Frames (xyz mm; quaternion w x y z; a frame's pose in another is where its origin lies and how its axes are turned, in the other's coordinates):
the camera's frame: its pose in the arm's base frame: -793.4 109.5 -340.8 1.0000 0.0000 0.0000 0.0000
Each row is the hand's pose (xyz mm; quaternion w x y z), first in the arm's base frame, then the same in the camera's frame.
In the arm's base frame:
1: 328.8 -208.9 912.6 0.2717 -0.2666 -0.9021 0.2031
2: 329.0 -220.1 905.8 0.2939 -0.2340 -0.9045 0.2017
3: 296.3 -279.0 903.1 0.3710 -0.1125 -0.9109 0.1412
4: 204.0 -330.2 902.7 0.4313 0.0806 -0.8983 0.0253
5: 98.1 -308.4 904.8 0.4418 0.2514 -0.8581 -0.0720
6: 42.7 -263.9 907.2 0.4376 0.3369 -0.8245 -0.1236
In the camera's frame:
1: 1122.2 -318.4 1253.4 0.2717 -0.2666 -0.9021 0.2031
2: 1122.4 -329.6 1246.6 0.2939 -0.2340 -0.9045 0.2017
3: 1089.7 -388.5 1243.9 0.3710 -0.1125 -0.9109 0.1412
4: 997.4 -439.7 1243.5 0.4313 0.0806 -0.8983 0.0253
5: 891.5 -417.9 1245.6 0.4418 0.2514 -0.8581 -0.0720
6: 836.1 -373.4 1248.0 0.4376 0.3369 -0.8245 -0.1236

